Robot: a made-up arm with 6 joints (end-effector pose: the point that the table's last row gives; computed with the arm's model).
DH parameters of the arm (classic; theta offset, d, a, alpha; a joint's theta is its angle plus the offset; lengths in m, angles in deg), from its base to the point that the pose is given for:
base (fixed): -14.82 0 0.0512 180
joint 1: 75.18 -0.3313 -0.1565 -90
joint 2: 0 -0.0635 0.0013 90
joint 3: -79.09 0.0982 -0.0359 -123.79
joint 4: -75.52 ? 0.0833 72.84
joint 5: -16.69 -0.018 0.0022 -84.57
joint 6: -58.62 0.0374 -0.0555 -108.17
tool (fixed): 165.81 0.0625 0 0
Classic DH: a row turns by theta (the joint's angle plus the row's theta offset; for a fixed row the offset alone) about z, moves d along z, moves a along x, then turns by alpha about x.
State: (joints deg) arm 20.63 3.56 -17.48 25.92 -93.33 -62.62
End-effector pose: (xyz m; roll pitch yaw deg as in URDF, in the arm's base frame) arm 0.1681 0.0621 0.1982 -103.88 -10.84 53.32
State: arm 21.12 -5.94 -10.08 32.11 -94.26 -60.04
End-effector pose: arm 0.1801 0.0830 0.2004 -104.75 -23.46 47.18
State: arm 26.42 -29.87 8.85 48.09 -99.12 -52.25
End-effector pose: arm 0.2127 0.1111 0.2285 -91.53 -51.72 16.30
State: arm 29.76 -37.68 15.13 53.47 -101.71 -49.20
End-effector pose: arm 0.2240 0.1096 0.2426 -78.31 -57.94 -3.20
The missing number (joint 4, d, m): 0.0993
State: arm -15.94 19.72 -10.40 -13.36 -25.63 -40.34
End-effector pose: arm 0.1336 -0.0186 0.1928 -168.61 18.47 34.28
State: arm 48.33 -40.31 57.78 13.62 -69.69 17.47
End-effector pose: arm 0.1546 0.0592 0.1736 -94.96 -11.92 -133.33
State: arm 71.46 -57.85 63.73 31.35 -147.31 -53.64
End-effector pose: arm 0.2550 0.0224 0.2938 2.28 -8.33 -111.06
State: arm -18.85 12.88 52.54 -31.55 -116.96 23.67
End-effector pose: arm -0.0022 0.0204 0.1794 -83.16 1.41 -99.88
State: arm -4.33 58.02 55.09 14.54 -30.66 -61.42
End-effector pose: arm 0.0417 -0.0574 0.3181 155.43 -13.50 -18.39
